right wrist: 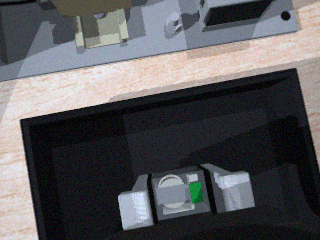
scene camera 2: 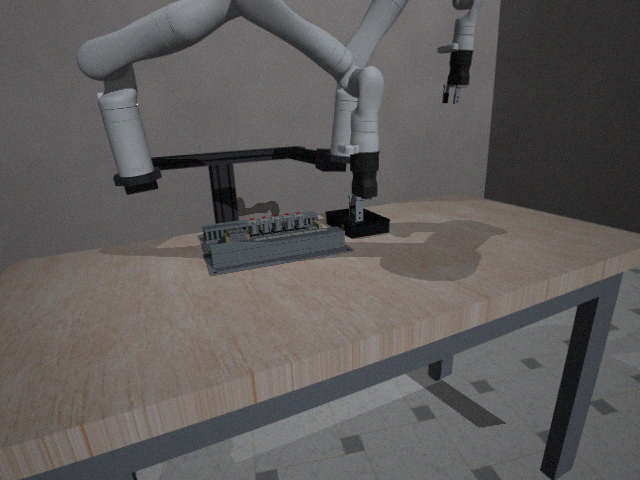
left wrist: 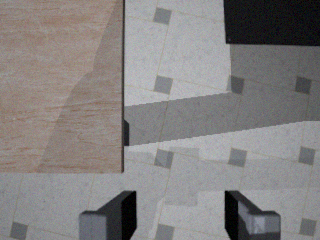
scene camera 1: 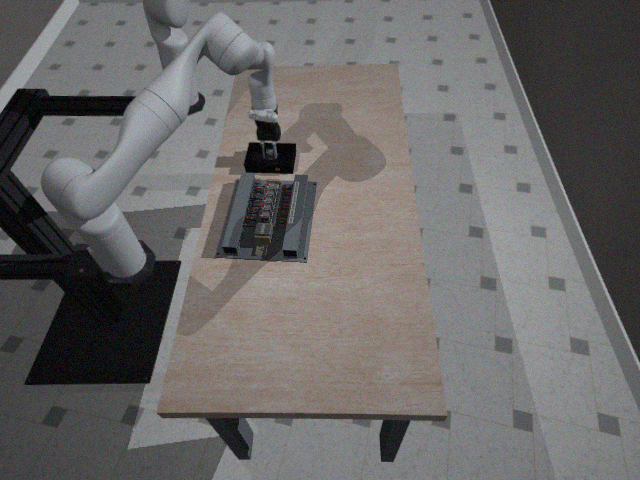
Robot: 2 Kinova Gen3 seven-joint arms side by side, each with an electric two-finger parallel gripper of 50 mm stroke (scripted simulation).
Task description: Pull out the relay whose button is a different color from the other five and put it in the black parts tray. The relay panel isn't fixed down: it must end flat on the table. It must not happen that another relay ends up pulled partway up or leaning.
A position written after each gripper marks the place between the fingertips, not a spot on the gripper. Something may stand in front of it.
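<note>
Scene camera 1 shows a grey relay panel (scene camera 1: 286, 238) and a black parts tray (scene camera 1: 254, 162). In scene camera 2 the left gripper (scene camera 2: 450, 103) and the right gripper (scene camera 2: 356, 219) can be seen, together with the grey relay panel (scene camera 2: 235, 253) and the black parts tray (scene camera 2: 372, 224). The right wrist view has a green-button relay (right wrist: 178, 192), the grey relay panel (right wrist: 44, 44) and the black parts tray (right wrist: 79, 161). The left wrist view shows the left gripper (left wrist: 180, 209). The grey relay panel is out of frame in the left wrist view. The black parts tray is out of frame in the left wrist view.
</note>
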